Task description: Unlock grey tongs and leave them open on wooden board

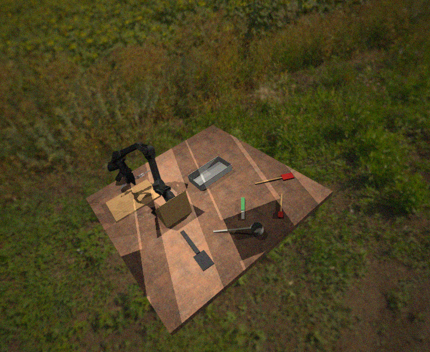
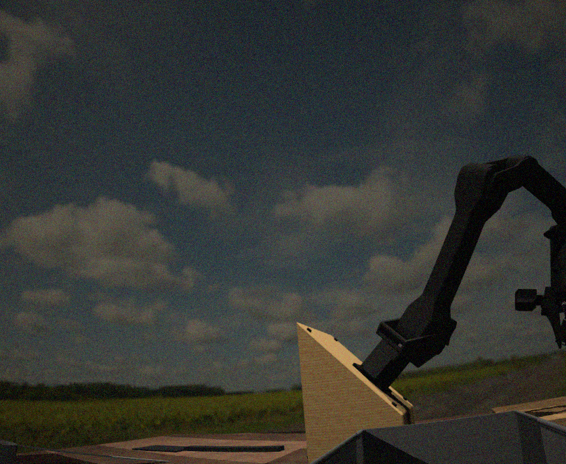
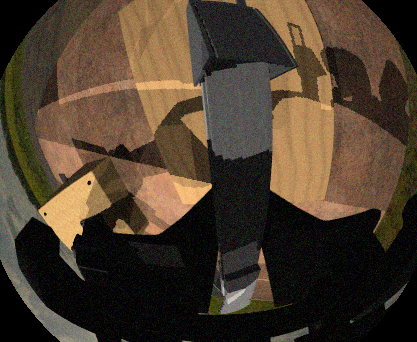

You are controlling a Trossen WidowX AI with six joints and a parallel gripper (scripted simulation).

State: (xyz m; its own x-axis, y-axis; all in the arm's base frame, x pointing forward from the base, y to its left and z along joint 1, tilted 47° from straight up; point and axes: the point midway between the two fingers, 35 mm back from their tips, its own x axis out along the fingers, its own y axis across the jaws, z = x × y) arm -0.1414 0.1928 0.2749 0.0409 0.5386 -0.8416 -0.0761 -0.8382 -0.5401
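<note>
Now: the pale wooden board 110 mm below my gripper tip, 60 mm behind it and 10 mm to the right of it. The rest, counted from my gripper tip: black spatula: 690 mm to the right, 110 mm below, 100 mm ahead; grey roasting tin: 520 mm ahead, 190 mm to the right, 90 mm below.
</note>
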